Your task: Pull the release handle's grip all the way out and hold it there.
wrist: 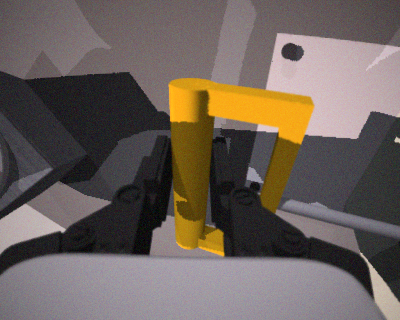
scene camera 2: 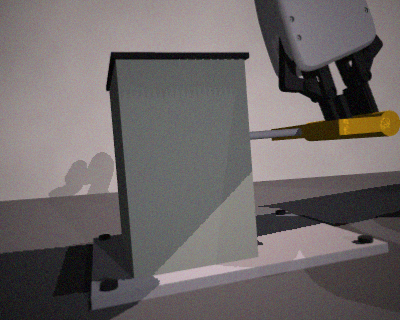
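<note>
The release handle's yellow grip (scene camera 2: 362, 126) (wrist: 191, 155) is a D-shaped loop with a round bar. A grey rod (scene camera 2: 275, 133) (wrist: 345, 218) joins it to the right side of the grey-green housing (scene camera 2: 185, 150), and a length of the rod shows between them. My gripper (scene camera 2: 354, 115) (wrist: 191, 156) is shut on the grip's round bar, with one finger on each side of it in the wrist view. In the scene view the fingers come down on the grip from above, and their tips are hidden behind it.
The housing has a black lid (scene camera 2: 180, 55) and stands on a pale base plate (scene camera 2: 320, 240) (wrist: 330, 85) with dark bolts at its corners. The base plate lies below the grip. A light wall stands behind the housing, with shadows on it at the left.
</note>
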